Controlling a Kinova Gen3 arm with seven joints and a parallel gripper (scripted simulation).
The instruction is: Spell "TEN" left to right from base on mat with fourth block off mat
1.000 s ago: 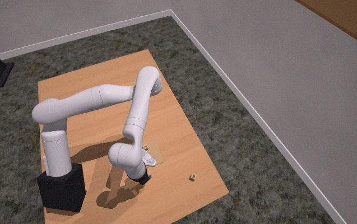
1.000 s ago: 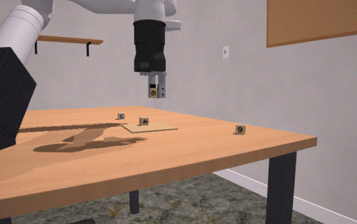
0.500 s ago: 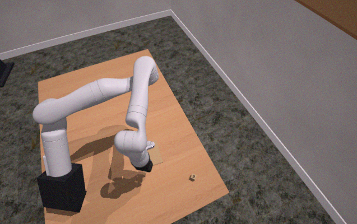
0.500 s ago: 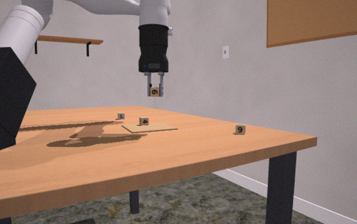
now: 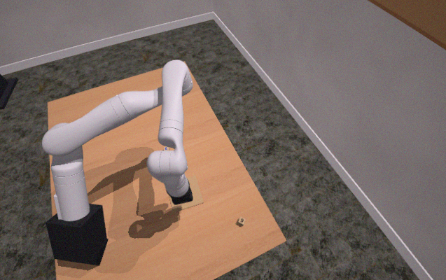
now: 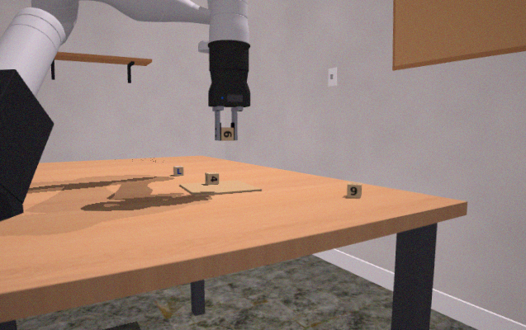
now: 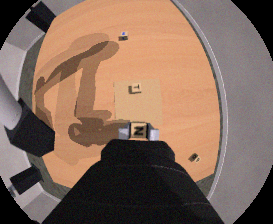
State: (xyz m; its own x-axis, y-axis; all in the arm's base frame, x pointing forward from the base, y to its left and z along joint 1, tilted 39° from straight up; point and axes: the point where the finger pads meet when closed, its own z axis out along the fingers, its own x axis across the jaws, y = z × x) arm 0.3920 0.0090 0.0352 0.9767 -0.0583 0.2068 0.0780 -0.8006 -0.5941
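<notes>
My gripper is now 10 mm past the mat, 50 mm to the right of it and 120 mm above it.
</notes>
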